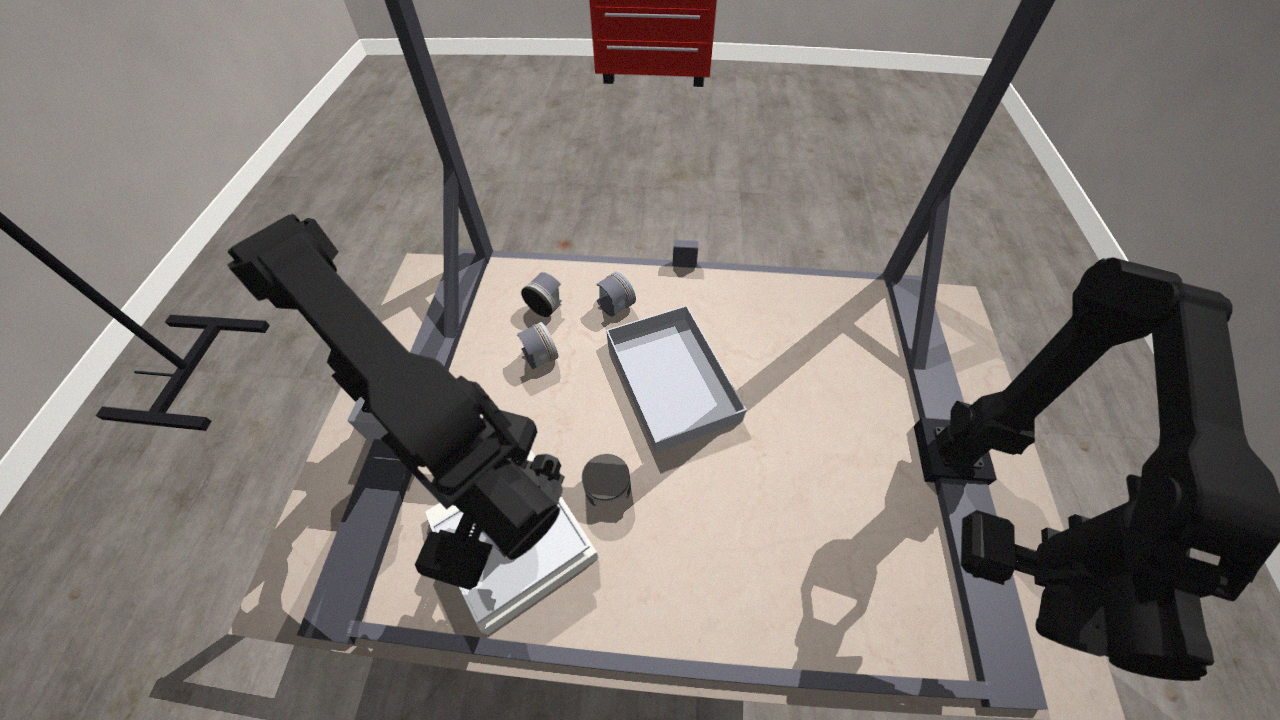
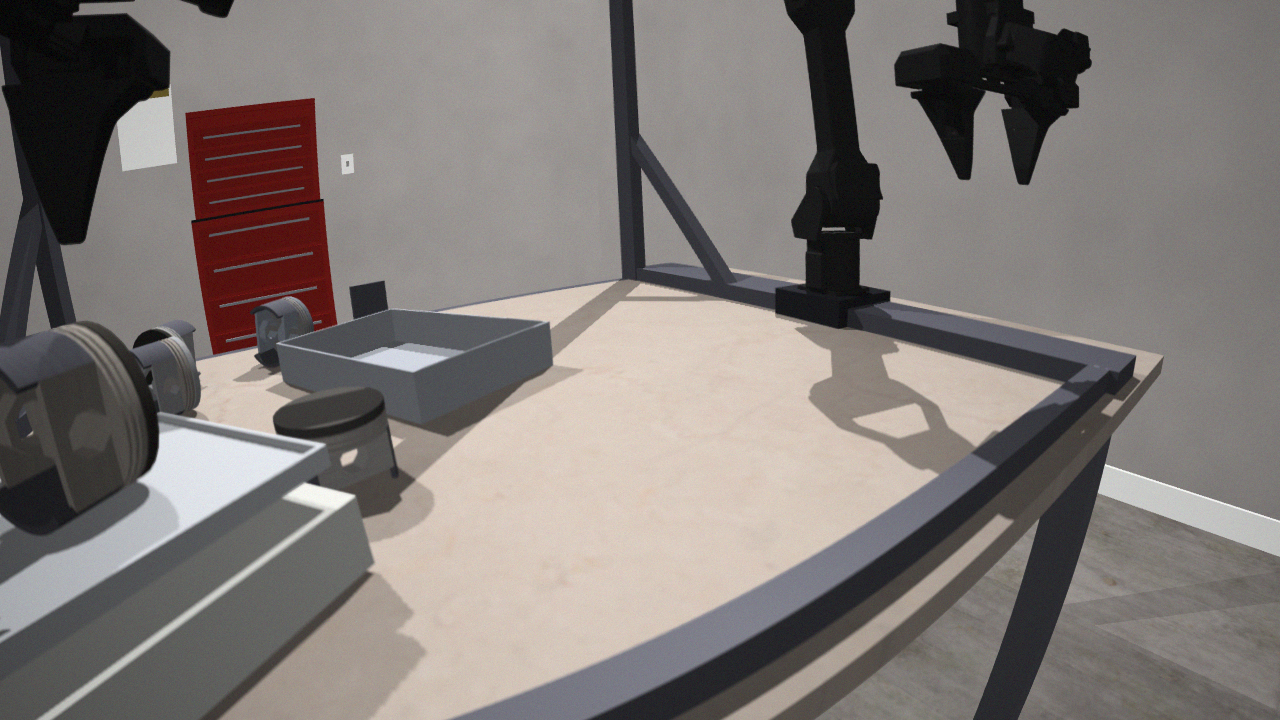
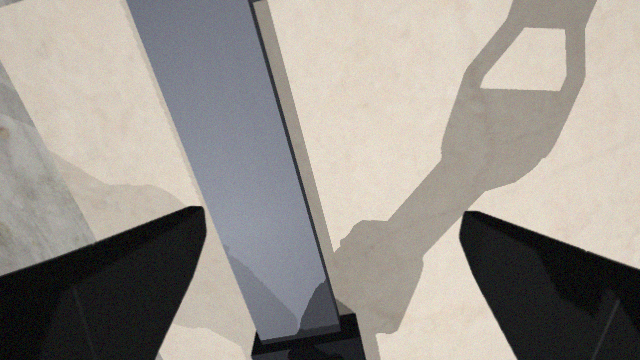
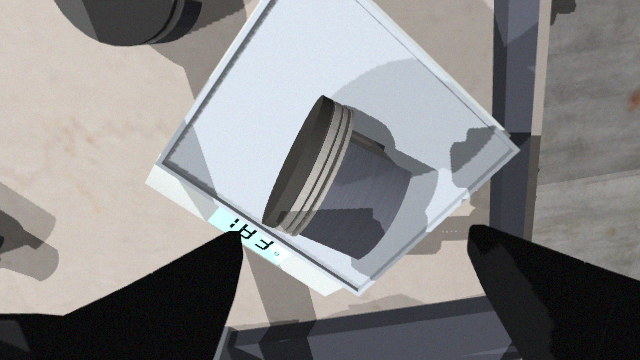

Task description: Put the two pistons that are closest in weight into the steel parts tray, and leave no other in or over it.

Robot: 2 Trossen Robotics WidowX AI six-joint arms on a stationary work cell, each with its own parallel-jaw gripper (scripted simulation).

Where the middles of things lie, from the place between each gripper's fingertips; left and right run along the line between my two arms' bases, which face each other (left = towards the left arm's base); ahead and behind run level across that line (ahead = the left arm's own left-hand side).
The scale pan (image 2: 209, 478) is 1 cm to the right of my right hand and 15 cm below it. Also, from my right hand: scale (image 2: 189, 638) (1 cm behind, 2 cm to the right, 16 cm below); steel parts tray (image 2: 507, 350) (31 cm behind, 20 cm to the left, 19 cm below).
Now: the steel parts tray 40 cm to the right of my left hand, 35 cm behind it and 19 cm below it. From my left hand the other things lie so: scale pan: 61 cm to the right, 15 cm below, 4 cm behind; scale: 62 cm to the right, 16 cm below, 5 cm behind.
